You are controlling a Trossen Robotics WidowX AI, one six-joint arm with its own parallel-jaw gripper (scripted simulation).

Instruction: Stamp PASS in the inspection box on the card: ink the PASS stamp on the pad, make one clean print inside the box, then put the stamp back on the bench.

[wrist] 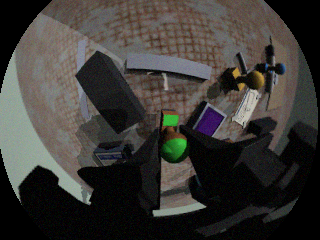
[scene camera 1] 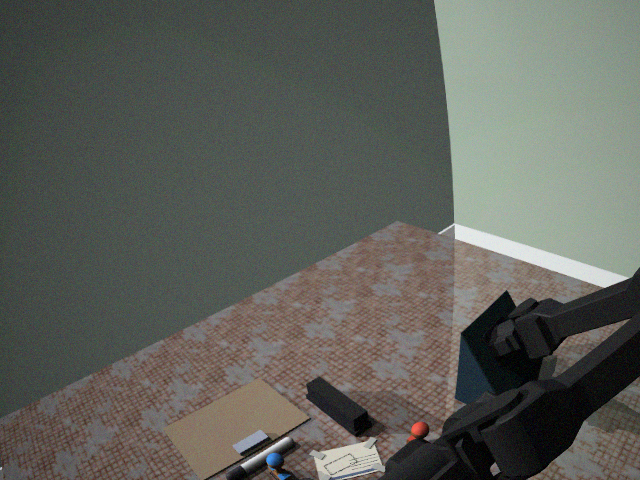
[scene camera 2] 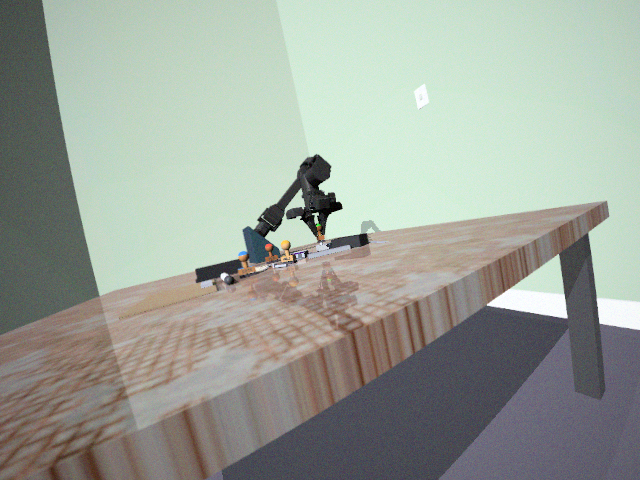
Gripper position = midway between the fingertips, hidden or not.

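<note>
My gripper (scene camera 2: 320, 235), (wrist: 169, 130) is visible to me in both of those views. There is a green-knobbed stamp (wrist: 174, 147), though in scene camera 1 the stamp is out of frame. I also see a grey bar (wrist: 135, 61); the bar, too, is out of frame in scene camera 1. A brown board is in the scene as well, and I find the board (scene camera 2: 161, 299), (wrist: 276, 98) in those views.
</note>
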